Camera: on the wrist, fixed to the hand. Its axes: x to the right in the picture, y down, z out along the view.
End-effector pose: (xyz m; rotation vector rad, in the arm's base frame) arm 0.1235 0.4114 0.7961 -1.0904 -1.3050 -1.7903
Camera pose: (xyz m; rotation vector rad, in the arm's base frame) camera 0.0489 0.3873 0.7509 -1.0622 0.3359 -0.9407
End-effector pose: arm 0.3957 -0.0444 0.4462 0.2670 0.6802 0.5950
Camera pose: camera 0.3920 -0.1081 0.3820 0.2067 0.8445 2.3034
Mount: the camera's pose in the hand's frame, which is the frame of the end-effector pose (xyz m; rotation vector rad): -0.0074 -0.0763 -0.0481 -0.3807 0.6089 1.5233
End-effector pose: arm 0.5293 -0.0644 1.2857 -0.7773 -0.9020 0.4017
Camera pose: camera 0.5643 -0.1403 1.3204 -1.7538 0.3707 1.2328
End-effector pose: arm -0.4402 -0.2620 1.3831 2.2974 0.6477 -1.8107
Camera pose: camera -0.4305 -0.1775 1.4141 1.9253 -0.6007 -0.2623
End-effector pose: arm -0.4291 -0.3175 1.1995 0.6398 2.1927 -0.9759
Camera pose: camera -0.4908 -0.3274 1.2650 2.0679 1.4511 0.4740
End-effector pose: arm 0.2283 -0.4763 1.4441 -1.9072 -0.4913 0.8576
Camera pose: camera 0.2605 -0.4746 1.5287 -2.6040 1.4490 0.9747
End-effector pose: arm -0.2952 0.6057 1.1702 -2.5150 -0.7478 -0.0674
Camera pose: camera -0.3368 0.6333 1.2457 -2.4735 1.5173 -0.4138
